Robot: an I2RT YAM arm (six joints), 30 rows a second.
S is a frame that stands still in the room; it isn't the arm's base.
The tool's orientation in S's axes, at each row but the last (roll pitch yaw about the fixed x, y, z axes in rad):
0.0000, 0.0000, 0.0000
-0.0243, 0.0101, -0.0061
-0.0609, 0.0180, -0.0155
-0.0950, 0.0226, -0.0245
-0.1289, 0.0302, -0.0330
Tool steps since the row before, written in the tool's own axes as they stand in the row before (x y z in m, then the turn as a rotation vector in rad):
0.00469, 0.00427, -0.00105, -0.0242, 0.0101, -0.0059
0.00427, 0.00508, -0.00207, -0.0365, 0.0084, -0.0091
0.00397, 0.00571, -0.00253, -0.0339, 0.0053, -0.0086
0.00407, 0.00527, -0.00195, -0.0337, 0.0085, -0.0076
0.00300, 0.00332, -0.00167, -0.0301, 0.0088, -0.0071
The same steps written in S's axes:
0.00469, 0.00427, -0.00105, -0.0242, 0.0101, -0.0059
0.00428, 0.00500, -0.00224, -0.0365, 0.0084, -0.0089
0.00400, 0.00548, -0.00294, -0.0340, 0.0053, -0.0083
0.00414, 0.00496, -0.00253, -0.0337, 0.0086, -0.0076
0.00304, 0.00298, -0.00217, -0.0301, 0.0088, -0.0073

